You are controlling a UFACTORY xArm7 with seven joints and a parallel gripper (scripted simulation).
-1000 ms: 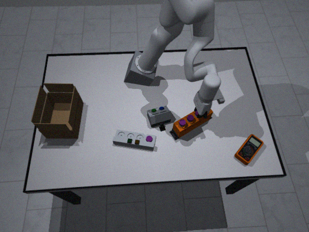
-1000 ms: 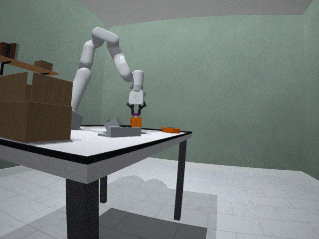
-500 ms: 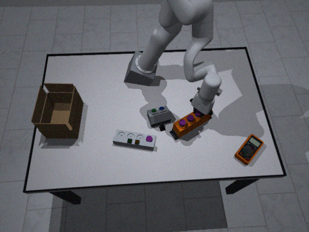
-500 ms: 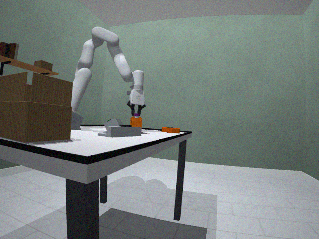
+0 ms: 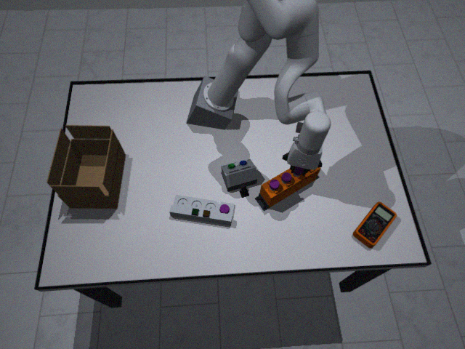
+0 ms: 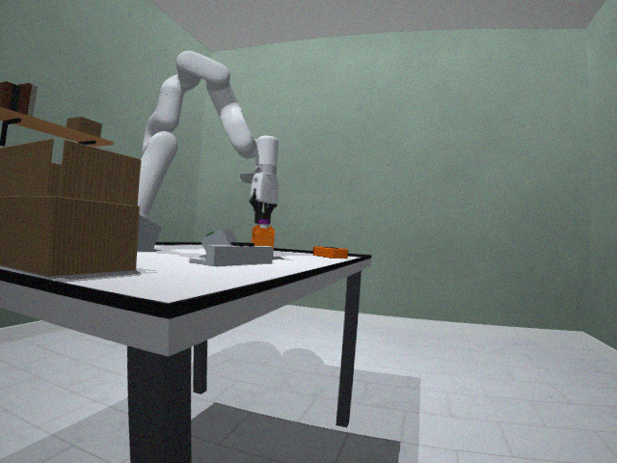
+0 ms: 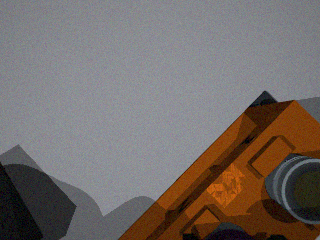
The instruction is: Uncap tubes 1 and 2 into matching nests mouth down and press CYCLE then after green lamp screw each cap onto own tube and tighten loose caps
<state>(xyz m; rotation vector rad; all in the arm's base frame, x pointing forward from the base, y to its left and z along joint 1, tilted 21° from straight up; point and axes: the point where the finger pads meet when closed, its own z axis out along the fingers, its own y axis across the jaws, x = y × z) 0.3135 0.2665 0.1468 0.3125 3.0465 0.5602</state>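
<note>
The purple cap is 1 cm below my hand. Also, from my hand: tube 1: 4 cm to the left, 3 cm behind, 2 cm below; then blue key: 19 cm to the right, 6 cm below, 5 cm behind; then grey key housing: 21 cm to the right, 8 cm below, 2 cm behind.
</note>
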